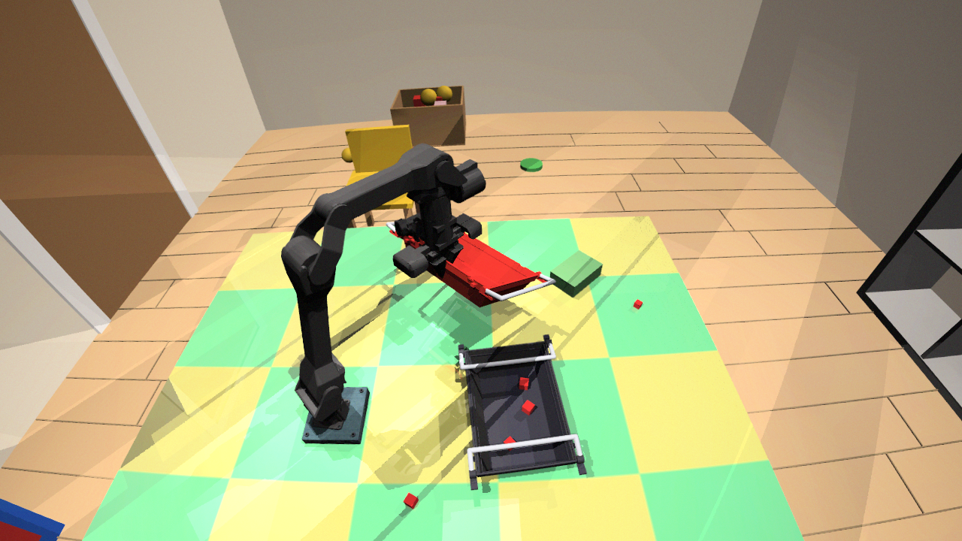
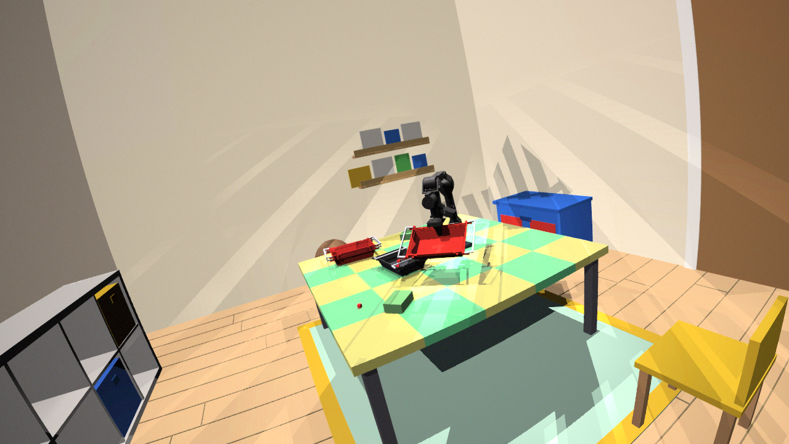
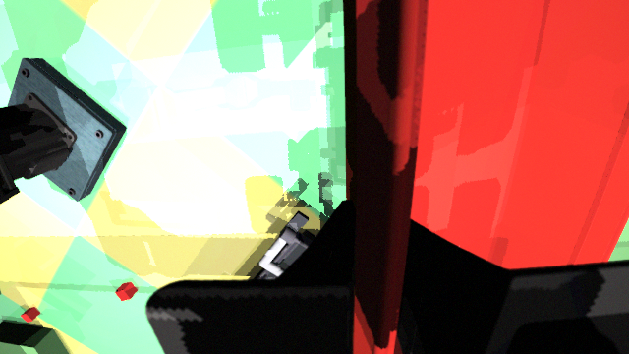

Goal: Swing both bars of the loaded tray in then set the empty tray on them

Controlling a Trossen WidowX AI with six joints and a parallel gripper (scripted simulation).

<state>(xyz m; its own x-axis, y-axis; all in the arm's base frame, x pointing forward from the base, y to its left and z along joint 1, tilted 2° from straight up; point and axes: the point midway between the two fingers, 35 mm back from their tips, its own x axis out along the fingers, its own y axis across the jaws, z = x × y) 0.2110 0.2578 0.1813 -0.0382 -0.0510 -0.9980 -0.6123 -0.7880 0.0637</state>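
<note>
Now: the red tray 5 cm ahead of my gripper tip and 6 cm to the left of it.
</note>
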